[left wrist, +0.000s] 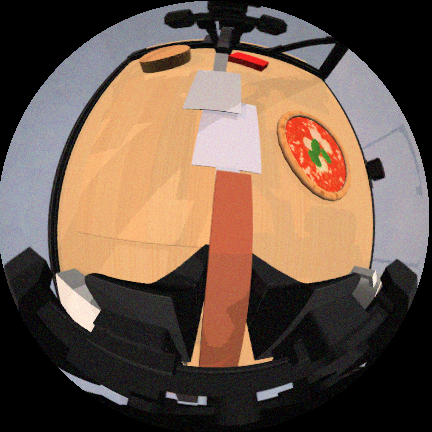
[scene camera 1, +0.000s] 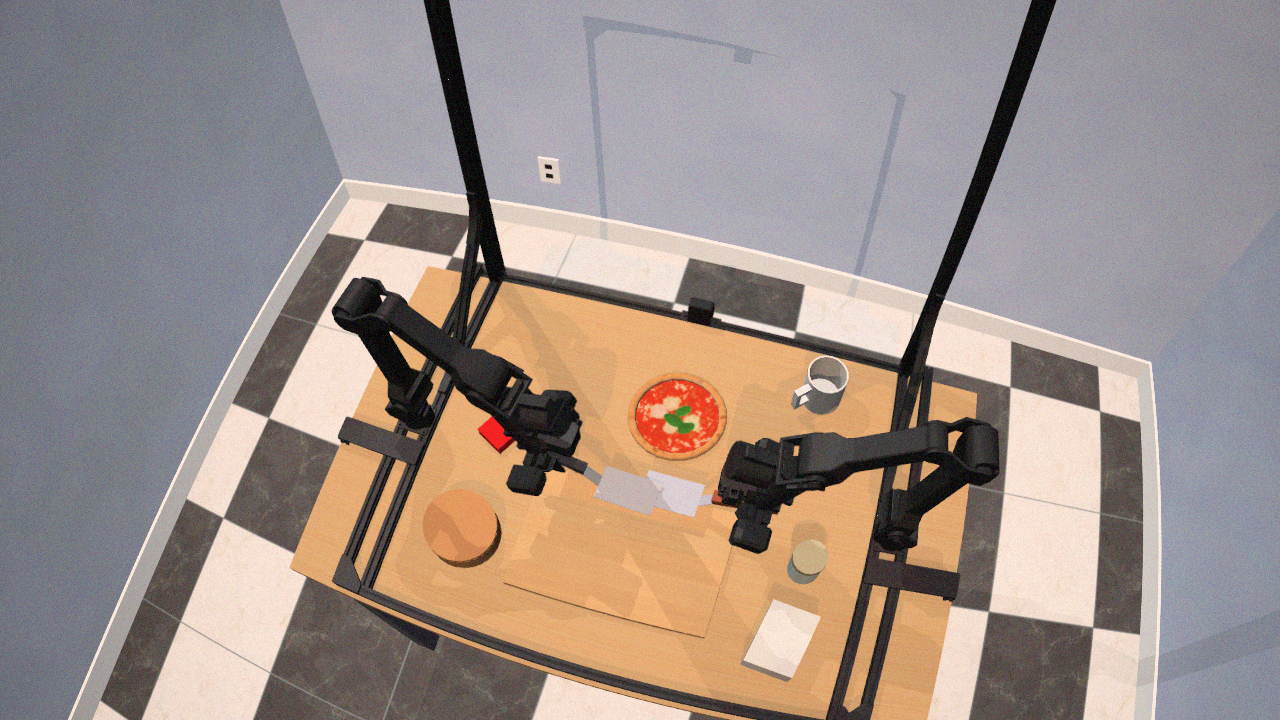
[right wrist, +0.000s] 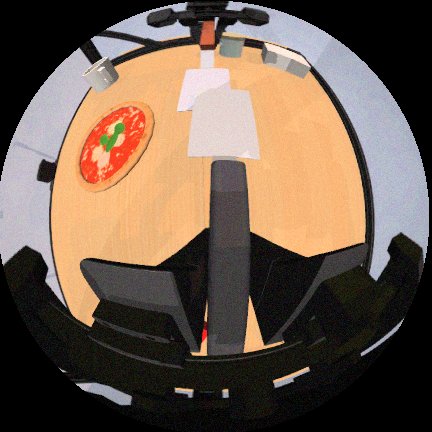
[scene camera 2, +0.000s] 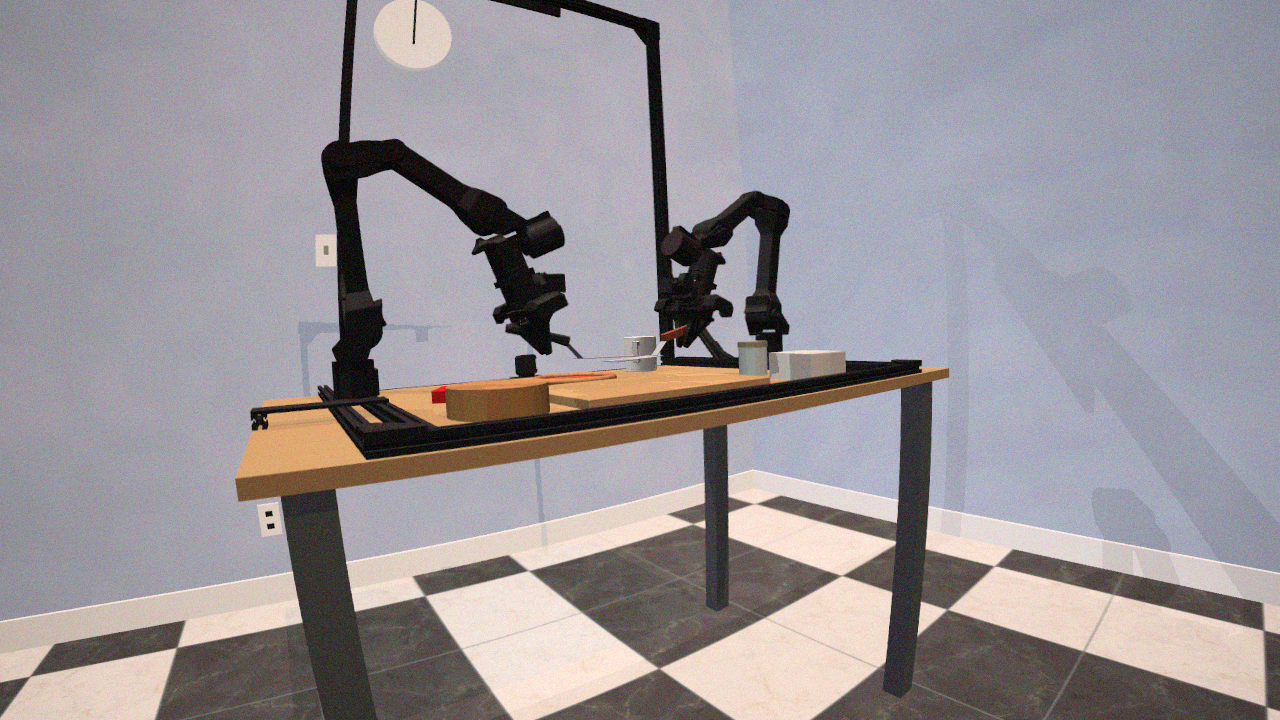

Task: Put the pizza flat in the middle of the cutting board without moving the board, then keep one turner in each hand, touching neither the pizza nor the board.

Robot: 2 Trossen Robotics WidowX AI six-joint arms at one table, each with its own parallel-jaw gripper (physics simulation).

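The pizza lies flat, face up, on the table behind the cutting board. My left gripper is shut on the reddish-brown handle of one turner. My right gripper is shut on the dark handle of the other turner. Both blades are raised above the board's rear part and overlap in scene camera 1 and both wrist views; I cannot tell whether they touch. No pizza is on them.
A red block and a round wooden piece are at the left. A mug, a lidded jar and a white box are at the right. Black rails border the work area.
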